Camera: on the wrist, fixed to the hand. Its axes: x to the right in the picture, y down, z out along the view.
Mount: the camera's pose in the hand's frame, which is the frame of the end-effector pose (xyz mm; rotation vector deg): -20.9 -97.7 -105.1 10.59 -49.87 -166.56
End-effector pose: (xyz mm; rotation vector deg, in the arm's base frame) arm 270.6 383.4 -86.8 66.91 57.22 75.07
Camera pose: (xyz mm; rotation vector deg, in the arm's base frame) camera 183.3 377.1 -202.4 -24.25 48.33 -84.34
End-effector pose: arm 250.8 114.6 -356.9 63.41 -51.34 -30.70
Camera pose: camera 332.1 149.1 -471.9 -57.78 -35.24 122.60
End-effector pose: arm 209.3 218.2 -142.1 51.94 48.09 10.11
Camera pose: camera 101.2 212.8 -238.7 -44.82 31.63 -146.20
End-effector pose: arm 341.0 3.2 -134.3 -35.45 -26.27 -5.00
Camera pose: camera 342.2 -138.2 -166.2 -42.55 99.54 138.13
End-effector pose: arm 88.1 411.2 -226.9 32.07 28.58 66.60
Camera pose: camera 84.2 378.8 -368.2 -0.87 9.35 -105.70
